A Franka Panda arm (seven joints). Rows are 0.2 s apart.
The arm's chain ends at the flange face. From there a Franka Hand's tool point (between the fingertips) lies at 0.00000 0.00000 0.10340 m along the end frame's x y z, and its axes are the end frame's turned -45 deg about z.
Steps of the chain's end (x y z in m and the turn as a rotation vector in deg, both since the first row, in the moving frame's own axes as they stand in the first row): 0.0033 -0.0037 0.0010 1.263 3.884 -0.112; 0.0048 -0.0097 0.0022 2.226 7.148 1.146; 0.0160 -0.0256 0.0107 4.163 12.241 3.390
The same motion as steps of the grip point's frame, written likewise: 0.0115 0.0031 0.0007 -1.853 3.639 -0.112; 0.0221 0.0029 0.0013 -3.480 6.628 1.146; 0.0499 0.0040 0.0081 -5.712 11.599 3.390
